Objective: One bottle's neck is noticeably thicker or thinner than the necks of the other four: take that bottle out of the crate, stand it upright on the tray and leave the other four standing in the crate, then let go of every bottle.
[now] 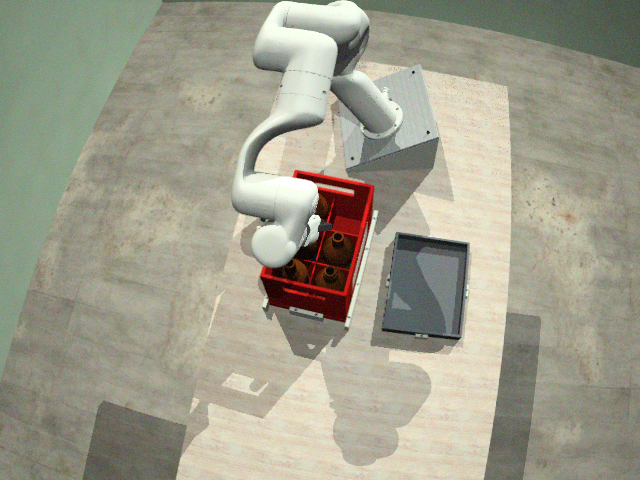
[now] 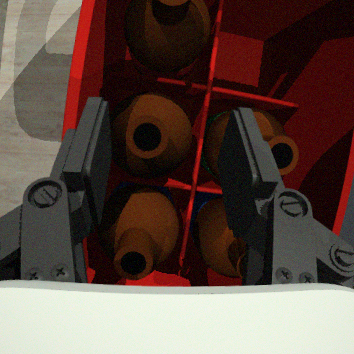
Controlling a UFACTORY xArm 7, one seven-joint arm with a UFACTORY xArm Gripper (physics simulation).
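Frame: origin at the arm's base, x ahead, y left, z up, level; millimetres.
Where they show: gripper, fingertip midpoint: (image 2: pixel 167 129); arm's base, link origin: (image 1: pixel 382 120).
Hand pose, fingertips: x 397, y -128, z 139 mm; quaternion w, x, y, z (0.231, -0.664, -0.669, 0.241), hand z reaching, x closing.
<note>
Each offset is from my fingertips to the top centre of the thing. "*": to the spot under its first point. Level surfaces: height alone.
The red crate @(dx +4, dy +36, dz -42 mm) (image 1: pixel 305 290) (image 2: pixel 87 45) holds brown bottles in five of its six compartments. They are the back-left bottle @(dx -90, dy -1, dz -54 mm) (image 1: pixel 321 205) (image 2: pixel 167 42), middle-left bottle @(dx +4, dy -9, dz -54 mm) (image 1: pixel 308 250) (image 2: pixel 150 112), middle-right bottle @(dx +9, dy +78, dz -54 mm) (image 1: pixel 338 253) (image 2: pixel 272 122), front-left bottle @(dx +87, dy -14, dz -54 mm) (image 1: pixel 293 271) (image 2: pixel 145 215) and front-right bottle @(dx +91, dy +75, dz -54 mm) (image 1: pixel 330 279) (image 2: pixel 215 240). My gripper (image 2: pixel 167 129) is open and empty, its fingers to either side of the middle-left bottle's neck; the right finger partly covers the middle-right bottle. Which neck differs is not clear. The dark grey tray @(* dx -11, dy +234, dz -212 mm) (image 1: pixel 403 268) holds no bottle.
The crate's back-right compartment has no bottle. Thin red dividers @(dx -37, dy +83, dz -123 mm) (image 2: pixel 250 95) separate the compartments. Light rails @(dx +11, dy +135, dz -187 mm) (image 1: pixel 361 268) run beside the crate, between it and the tray. The robot's grey base plate (image 1: pixel 413 98) is behind the crate on the pale table @(dz -217 mm) (image 1: pixel 289 439).
</note>
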